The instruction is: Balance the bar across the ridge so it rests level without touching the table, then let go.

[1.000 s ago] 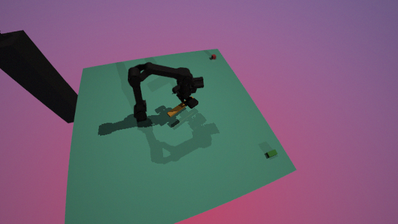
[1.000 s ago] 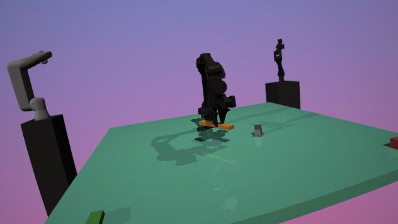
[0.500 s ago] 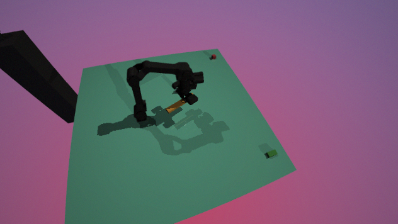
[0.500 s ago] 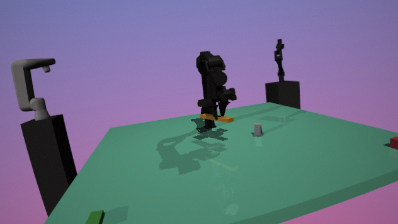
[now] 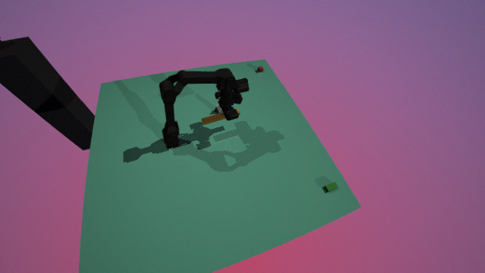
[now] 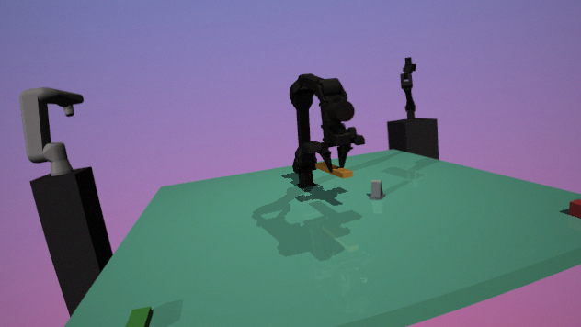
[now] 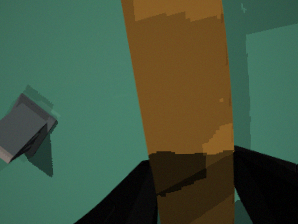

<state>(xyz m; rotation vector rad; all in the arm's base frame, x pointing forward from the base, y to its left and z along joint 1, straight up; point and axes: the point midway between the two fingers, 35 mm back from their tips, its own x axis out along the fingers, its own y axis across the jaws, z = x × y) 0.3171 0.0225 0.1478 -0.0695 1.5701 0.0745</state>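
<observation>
Right now the bar is 30 mm behind my gripper tip. Round my gripper tip: red block (480 mm to the left, 420 mm ahead, 100 mm below); green block (520 mm to the right, 420 mm ahead, 110 mm below).
</observation>
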